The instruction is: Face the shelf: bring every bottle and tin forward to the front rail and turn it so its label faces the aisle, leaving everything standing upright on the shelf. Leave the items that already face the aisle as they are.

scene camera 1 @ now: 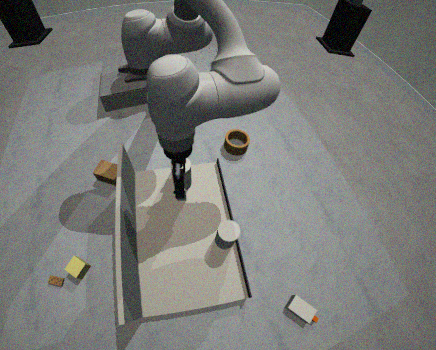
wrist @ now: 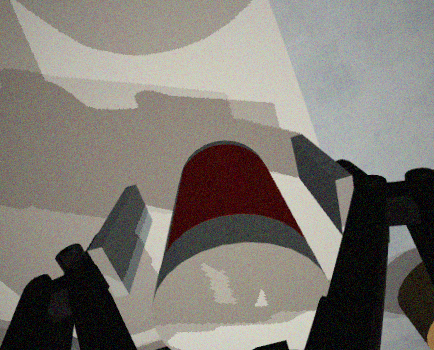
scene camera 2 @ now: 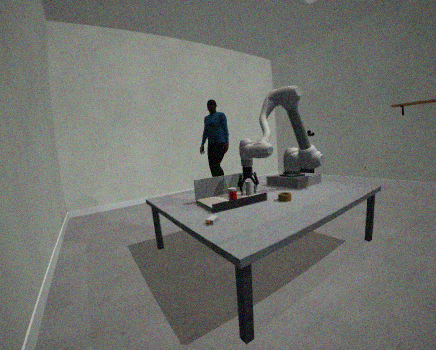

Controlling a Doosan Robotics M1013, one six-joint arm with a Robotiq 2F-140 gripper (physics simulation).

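A grey tin with a red label stands upright at the far end of the shelf, back from the front rail. In the wrist view its red side faces the top of the picture; no red shows on it in scene camera 2. My gripper is open around it, one finger on each side, with gaps between pads and tin. A second tin stands upright at the front rail, its red label showing in scene camera 2.
The shelf's upright back panel runs along its rear. An orange-brown ring lies beyond the rail. A white box lies in front. An orange-brown block and yellow block lie behind. A person stands beyond the table.
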